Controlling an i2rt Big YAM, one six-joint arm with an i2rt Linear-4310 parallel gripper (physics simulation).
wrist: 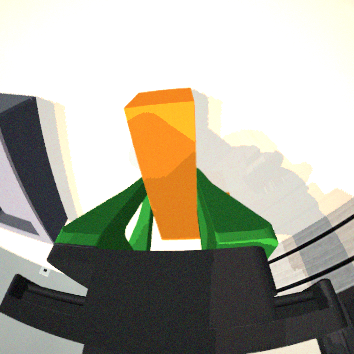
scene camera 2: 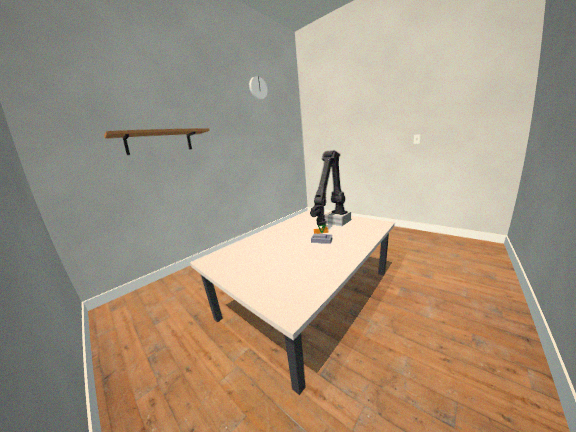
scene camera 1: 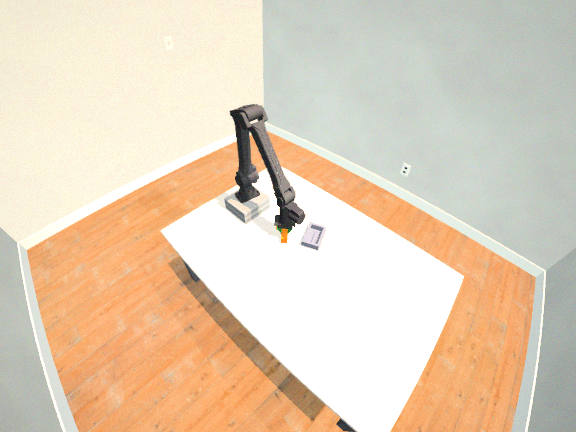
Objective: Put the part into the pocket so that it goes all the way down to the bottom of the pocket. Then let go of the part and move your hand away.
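Frame: origin at the arm's base, x ahead, y left, z up, level; metres.
Seen in the pictures: gripper, between the fingertips: (wrist: pixel 173 175) (scene camera 2: pixel 321 231) (scene camera 1: pixel 284 233); arm's base, origin of its link: (scene camera 2: pixel 339 212) (scene camera 1: pixel 247 195).
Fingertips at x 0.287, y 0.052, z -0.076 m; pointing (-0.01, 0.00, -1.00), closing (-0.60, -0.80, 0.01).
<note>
Offsets run from my fingertips to a thing's top centre. Level surfaces: height alone.
The orange L-shaped part @[0.005 m back, 0.015 m right, 0.025 m up] (scene camera 1: pixel 284 236) (scene camera 2: pixel 318 231) (wrist: pixel 167 155) is between the green fingers of my gripper (scene camera 1: pixel 283 230) (scene camera 2: pixel 322 228) (wrist: pixel 173 175). The gripper is shut on the part's long bar, one finger on each side, and the bar reaches forward past the fingertips. The part's short leg is mostly hidden behind the right finger in the wrist view. The grey block with the pocket @[0.107 m ahead, 0.108 m left, 0.031 m up] (scene camera 1: pixel 311 237) (scene camera 2: pixel 321 240) (wrist: pixel 37 165) stands beside the part, apart from it, at the left edge of the wrist view. Whether the part touches the table cannot be told.
The white table @[0.005 m down] (scene camera 1: pixel 350 300) (scene camera 2: pixel 270 270) carries the block and the arm's striped base block (scene camera 1: pixel 246 207) (scene camera 2: pixel 340 218). The base block lies behind the gripper, at the lower right of the wrist view. A wall shelf (scene camera 2: pixel 157 132) hangs away from the table.
</note>
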